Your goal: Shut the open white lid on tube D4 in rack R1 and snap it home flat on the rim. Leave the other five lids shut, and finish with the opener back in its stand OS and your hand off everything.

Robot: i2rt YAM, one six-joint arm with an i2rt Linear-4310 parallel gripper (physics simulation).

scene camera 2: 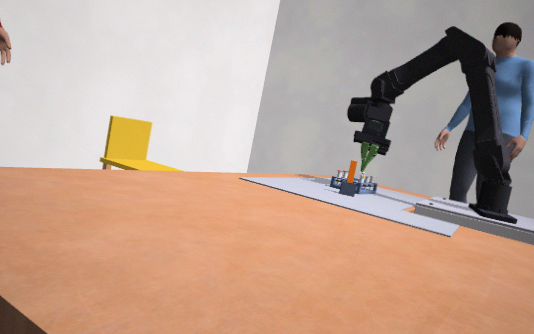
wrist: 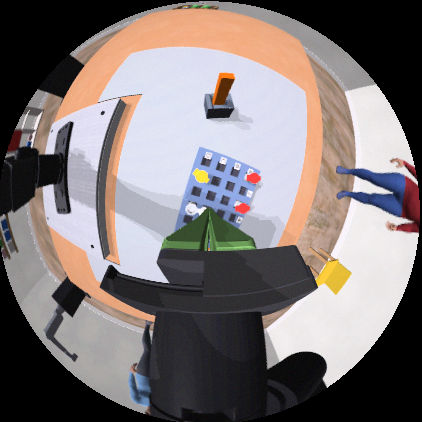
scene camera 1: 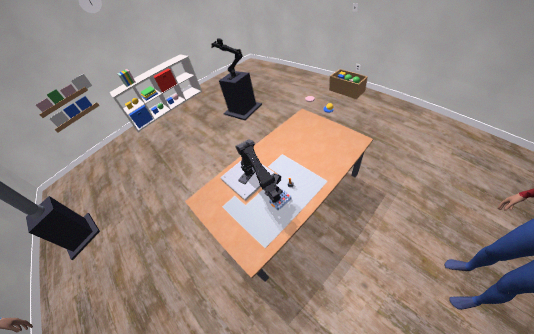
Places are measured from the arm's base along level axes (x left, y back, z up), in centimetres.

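Pixels of known places: gripper, fingertip midpoint: (scene camera 2: 361, 171) (wrist: 208, 212); arm's base, link origin: (scene camera 2: 489, 214) (wrist: 60, 167) (scene camera 1: 249, 173).
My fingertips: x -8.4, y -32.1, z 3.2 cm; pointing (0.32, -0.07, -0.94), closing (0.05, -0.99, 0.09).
Ahead of a thing's pixels: the offset from my fingertips to its top centre. "*": to the spot under its first point. Level surfaces: height alone.
Blue rack R1 @(dx -0.2, dy -1.0, dz +0.0 cm) (wrist: 206, 187) (scene camera 2: 370, 189) stands on the pale mat and holds capped tubes. A white lid @(* dx +0.0, dy +1.8, dz -1.6 cm) (wrist: 192, 208) is at the rack's left side in the wrist view, beside my fingertips; its tilt and seating are unclear. My gripper (wrist: 208, 212) (scene camera 2: 363, 170) is shut and empty, its green tips low over the rack, close to the lid; whether they touch it is unclear. A yellow lid @(dx +3.8, dy +0.9, dz -0.9 cm) (wrist: 201, 176) and two red lids (wrist: 253, 178) (wrist: 242, 208) show. The fingers hide the rack's near part. The orange opener @(dx +14.7, dy -1.0, dz +2.8 cm) (wrist: 224, 89) (scene camera 2: 352, 171) stands upright in dark stand OS @(dx +14.7, dy -1.0, dz -2.5 cm) (wrist: 219, 111) (scene camera 2: 347, 189).
The pale mat @(dz -5.7 cm) (scene camera 1: 250, 215) (wrist: 155, 130) lies on the orange table @(dz -6.1 cm) (scene camera 1: 325, 135). The arm's base plate (scene camera 1: 232, 182) (wrist: 85, 150) is left of the rack in the wrist view. The opener's stand is beyond the rack there, separated by a gap.
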